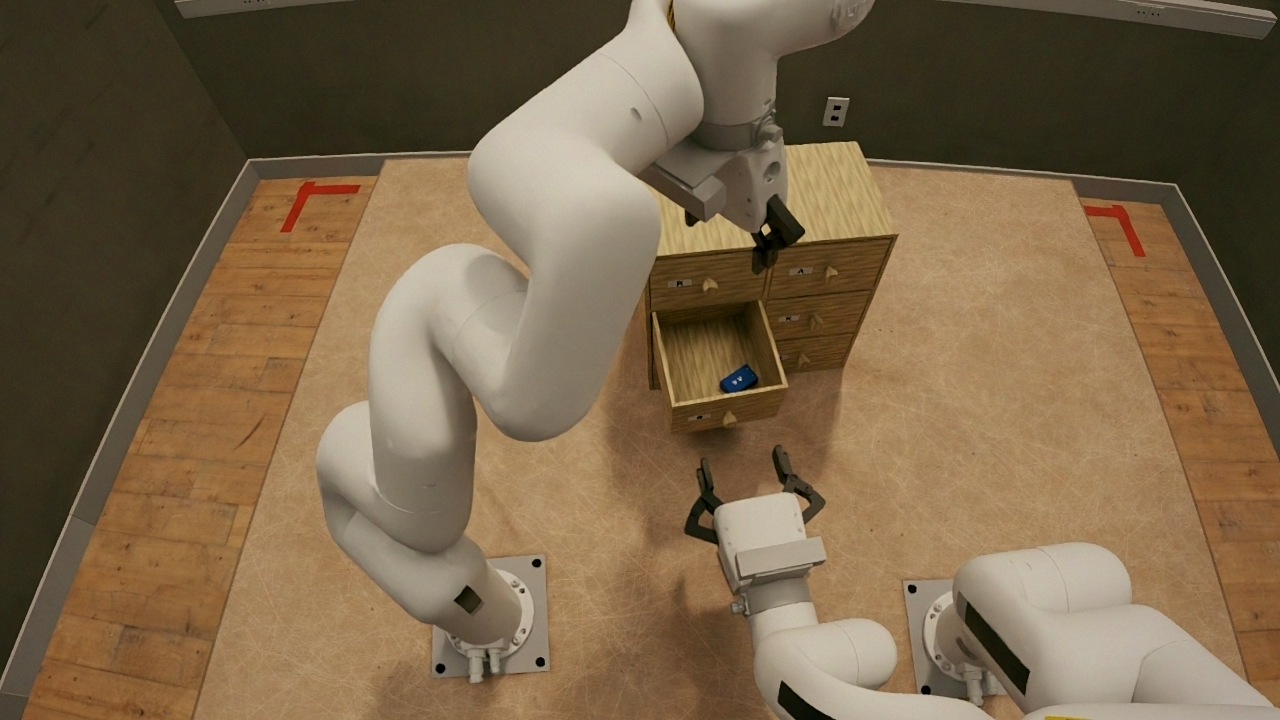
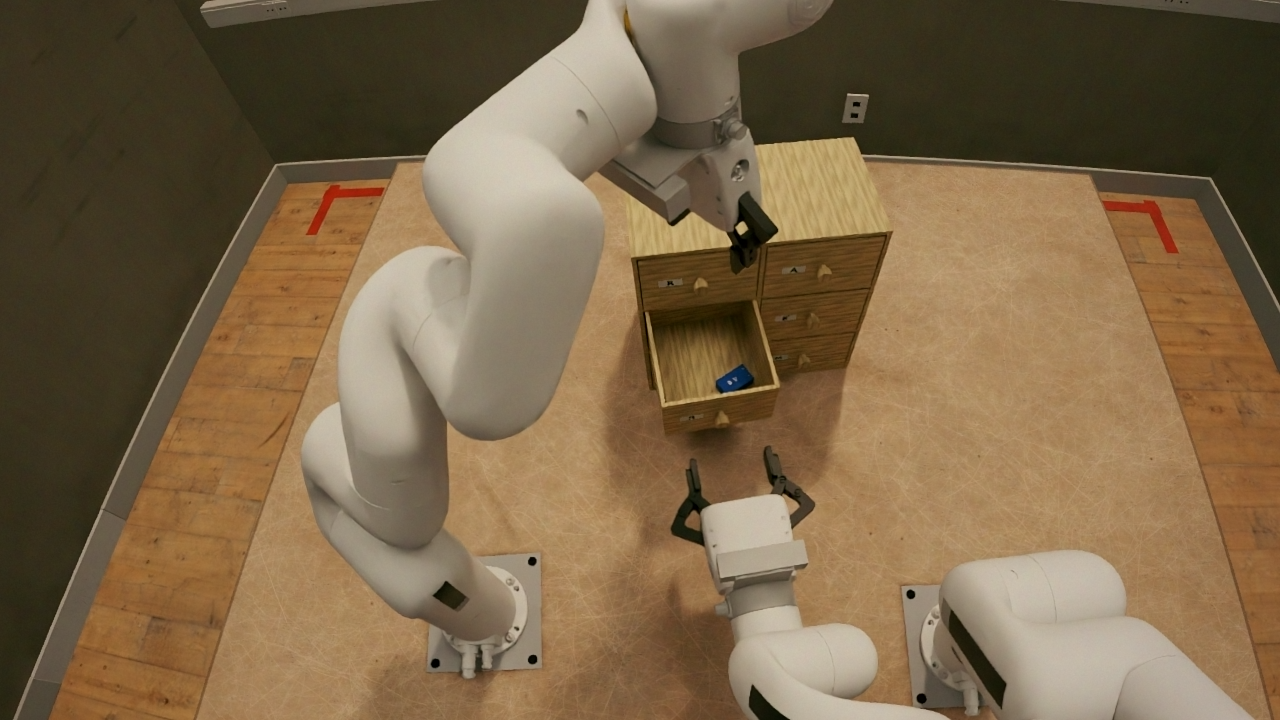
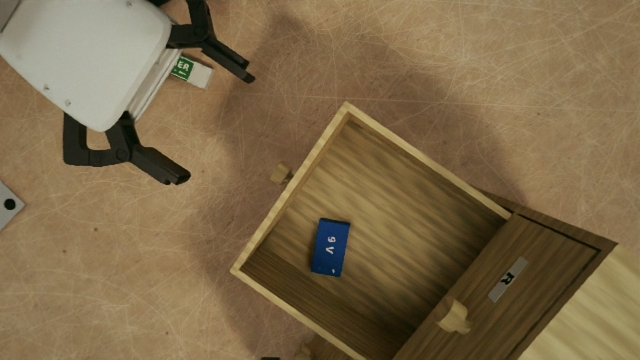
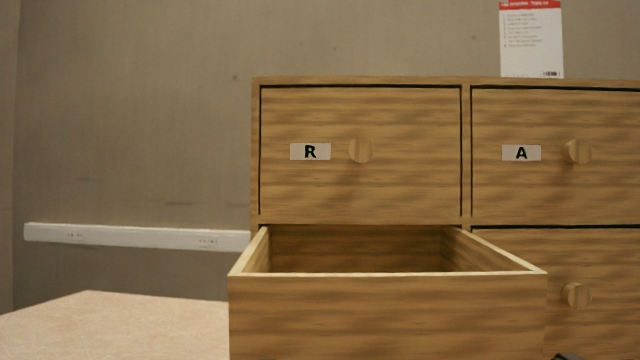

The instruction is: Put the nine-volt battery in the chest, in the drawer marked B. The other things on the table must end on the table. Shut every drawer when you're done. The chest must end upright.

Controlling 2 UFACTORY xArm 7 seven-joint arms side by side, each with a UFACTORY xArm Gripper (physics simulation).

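Places are measured from the left arm's base along level axes (x left, y ahead, z down), in centimetres.
Where they show: left gripper, fingertip midpoint: [image 1: 730, 241] [image 2: 711, 240]; right gripper, fingertip midpoint: [image 1: 739, 455] [image 2: 729, 456] [image 3: 217, 130]; left arm's base, origin of the base link: [image 1: 489, 615] [image 2: 484, 611]; right arm's base, origin of the base link: [image 1: 966, 636].
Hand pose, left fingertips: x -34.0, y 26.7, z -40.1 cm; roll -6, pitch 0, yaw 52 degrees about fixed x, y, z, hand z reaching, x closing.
Things, the pixels of their centre, and the offset from my left fingertips. "*": a spot on its surface instead.
- nine-volt battery, body centre: [image 3: 330, 248] [image 2: 735, 381] [image 1: 739, 381] dx -3.5, dy -0.6, dz +28.5 cm
- open drawer, body centre: [image 4: 369, 317] [image 3: 373, 237] [image 2: 708, 360] [image 1: 714, 360] dx +0.0, dy +1.0, dz +24.8 cm
- drawer R, body centre: [image 4: 357, 158] [image 2: 691, 234] [image 1: 698, 235] dx +0.7, dy +13.9, dz +14.0 cm
- chest, body centre: [image 4: 440, 270] [image 2: 745, 271] [image 1: 747, 272] dx -7.2, dy +15.1, dz +24.2 cm
- eraser, body centre: [image 3: 181, 67] dx -0.1, dy -23.7, dz +39.5 cm
- open drawer's round knob, surface spot: [image 3: 281, 173] * dx -0.5, dy -8.0, dz +24.5 cm
- Drawer A, body centre: [image 4: 529, 159] [image 2: 808, 223] [image 1: 813, 225] dx -15.0, dy +14.1, dz +14.0 cm
The nine-volt battery [image 1: 738, 379] [image 2: 734, 378] [image 3: 330, 247] lies flat in the open drawer [image 1: 756, 410] [image 2: 751, 410] [image 3: 430, 160] [image 4: 350, 310], near its front. This drawer is in the left column, directly below drawer R [image 4: 310, 200]; its own label is too small to read surely. The chest [image 1: 832, 188] [image 2: 823, 183] stands upright; its other visible drawers are shut. My left gripper [image 1: 729, 240] is open and empty, above the chest's front edge and behind the battery. My right gripper [image 1: 741, 458] [image 2: 731, 458] [image 3: 217, 130] is open and empty, in front of the open drawer.
An eraser [image 3: 195, 73] lies on the table, partly hidden beneath the right gripper. The open drawer's round knob [image 3: 281, 173] faces the right gripper. Drawer A [image 4: 530, 195] is to the right of drawer R. The left arm [image 1: 572, 268] reaches over the chest's left side.
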